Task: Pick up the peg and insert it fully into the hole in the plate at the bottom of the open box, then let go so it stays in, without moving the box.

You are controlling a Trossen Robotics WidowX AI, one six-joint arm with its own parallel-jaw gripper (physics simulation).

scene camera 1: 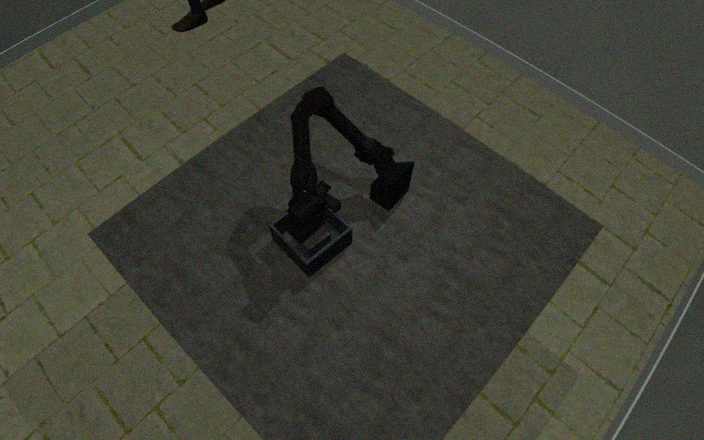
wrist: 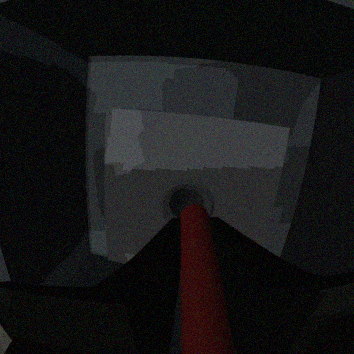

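Pixels of known places: gripper, between the fingertips: (scene camera 1: 313,231) (wrist: 194,225); arm's base, origin of its link: (scene camera 1: 391,174).
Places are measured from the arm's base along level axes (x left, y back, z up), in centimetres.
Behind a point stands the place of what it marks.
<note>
A red peg (wrist: 202,280) {x -9.3, y -29.9, z -2.0 cm} is held between the fingertips of my gripper (wrist: 194,225) {x -9.1, y -30.3, z -6.0 cm}, which is shut on it. The peg's far end overlaps the lower right part of the dark round hole (wrist: 181,198) in the wrist view; whether its tip is inside the hole I cannot tell. The grey plate (wrist: 215,145) {x -12.7, y -29.1, z -7.0 cm} lies at the bottom of the open box (scene camera 1: 332,250) {x -0.3, y -31.6, z -7.0 cm} (wrist: 125,80) {x -17.3, y -34.8, z -12.0 cm}. In the scene view my gripper reaches down into the box from its back left side, and the peg and the hole are hidden there.
The arm's base (scene camera 1: 393,186) {x 3.9, y -4.6, z 1.6 cm} stands on the dark grey mat (scene camera 1: 415,290) {x 27.7, y -24.6, z -12.8 cm}, behind and right of the box. The box's walls rise close around the gripper. Paving (scene camera 1: 77,155) surrounds the mat, and a person's feet (scene camera 1: 191,20) show at the top left.
</note>
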